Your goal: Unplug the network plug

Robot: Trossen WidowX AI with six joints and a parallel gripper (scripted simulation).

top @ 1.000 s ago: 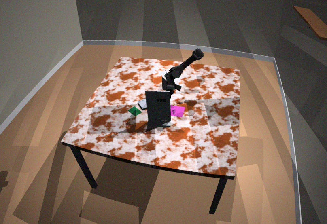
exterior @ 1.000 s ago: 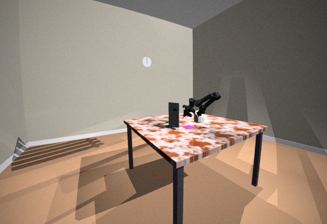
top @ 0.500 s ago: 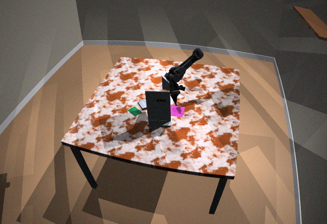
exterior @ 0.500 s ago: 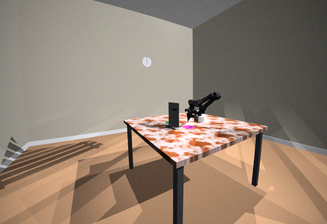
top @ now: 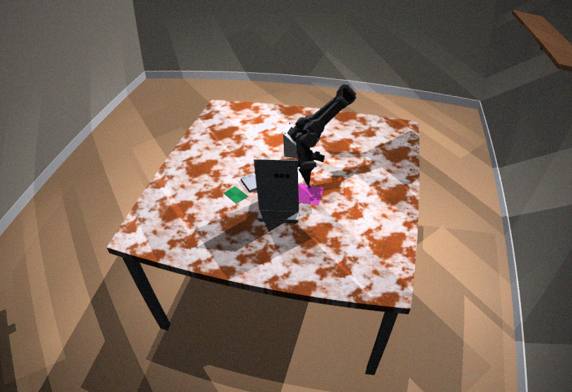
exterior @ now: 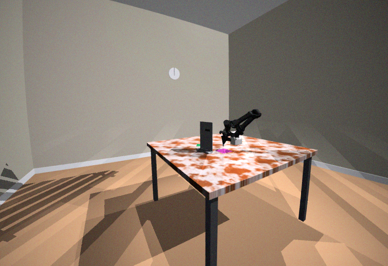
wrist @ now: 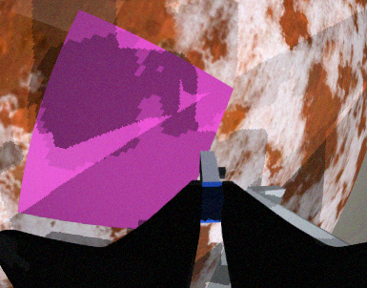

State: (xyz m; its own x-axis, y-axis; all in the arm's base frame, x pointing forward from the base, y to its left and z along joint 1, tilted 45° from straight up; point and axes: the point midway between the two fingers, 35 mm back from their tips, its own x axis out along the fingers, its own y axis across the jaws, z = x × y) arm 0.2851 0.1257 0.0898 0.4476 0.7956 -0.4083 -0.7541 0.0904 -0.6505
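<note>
Right now my gripper tip is 1 cm past the magenta square and 7 cm above it. Round my gripper tip: upright panel 14 cm ahead, 8 cm to the right, 6 cm above; then network plug right at my gripper tip.
</note>
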